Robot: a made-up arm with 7 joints.
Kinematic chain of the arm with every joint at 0, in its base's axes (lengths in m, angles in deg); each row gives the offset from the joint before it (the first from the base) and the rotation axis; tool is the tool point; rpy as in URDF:
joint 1: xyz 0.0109 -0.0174 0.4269 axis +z
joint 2: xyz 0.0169 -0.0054 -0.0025 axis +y
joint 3: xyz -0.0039 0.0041 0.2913 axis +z
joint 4: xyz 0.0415 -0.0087 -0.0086 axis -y
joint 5: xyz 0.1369 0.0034 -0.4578 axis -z
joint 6: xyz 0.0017 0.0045 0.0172 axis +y
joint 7: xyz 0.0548 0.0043 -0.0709 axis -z
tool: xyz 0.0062 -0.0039 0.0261 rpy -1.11 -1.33 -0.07
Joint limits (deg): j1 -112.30..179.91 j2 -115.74..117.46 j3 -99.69..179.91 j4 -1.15..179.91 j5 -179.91..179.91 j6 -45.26..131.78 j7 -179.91..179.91
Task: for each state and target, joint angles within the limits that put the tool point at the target. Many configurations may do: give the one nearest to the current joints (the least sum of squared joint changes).
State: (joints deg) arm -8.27 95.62 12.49 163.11 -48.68 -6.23 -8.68
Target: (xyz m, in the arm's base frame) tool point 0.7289 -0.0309 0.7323
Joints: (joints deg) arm -2.87 77.58 11.93 179.91 -48.95 -15.20 -8.80
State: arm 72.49 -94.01 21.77 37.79 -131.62 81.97 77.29
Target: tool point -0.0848 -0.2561 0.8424
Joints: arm 92.45 -115.74 17.32 43.94 -128.30 94.57 79.77
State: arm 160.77 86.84 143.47 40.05 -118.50 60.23 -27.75
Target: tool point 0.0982 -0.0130 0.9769
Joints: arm 179.91 67.26 179.91 58.38 -114.34 44.96 -26.68
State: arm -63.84 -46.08 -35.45 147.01 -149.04 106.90 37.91
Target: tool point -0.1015 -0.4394 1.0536
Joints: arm -63.86 -1.49 -35.92 110.19 -147.08 101.64 37.47
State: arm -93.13 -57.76 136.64 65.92 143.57 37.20 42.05
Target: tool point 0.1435 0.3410 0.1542
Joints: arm -74.47 -38.86 154.45 43.63 145.74 31.32 42.47
